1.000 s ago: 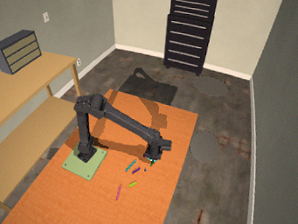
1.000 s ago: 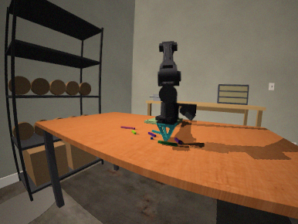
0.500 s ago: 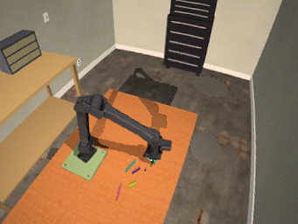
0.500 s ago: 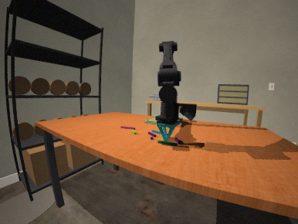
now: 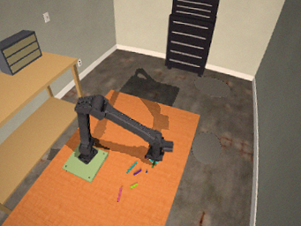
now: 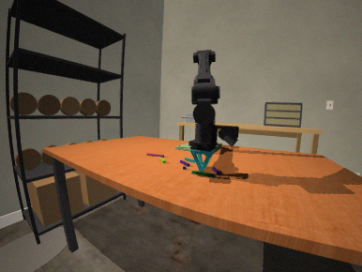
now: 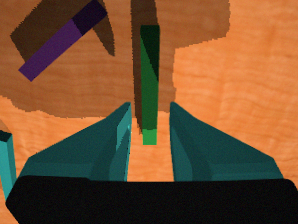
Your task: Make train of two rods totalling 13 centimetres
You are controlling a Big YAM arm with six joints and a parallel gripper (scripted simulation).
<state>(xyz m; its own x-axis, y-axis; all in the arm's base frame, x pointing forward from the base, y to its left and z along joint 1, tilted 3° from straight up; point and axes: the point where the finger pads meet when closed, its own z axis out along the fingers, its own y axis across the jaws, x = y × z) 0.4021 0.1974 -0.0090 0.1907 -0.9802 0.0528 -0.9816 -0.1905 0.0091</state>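
Now: the green rod 2 cm below my hand. From my hand the other things lie so: tiny blue rod: 1 cm behind, 8 cm to the right, 2 cm below; turquoise rod: 11 cm behind, 10 cm to the right, 2 cm below; lime rod: 3 cm behind, 21 cm to the right, 2 cm below.
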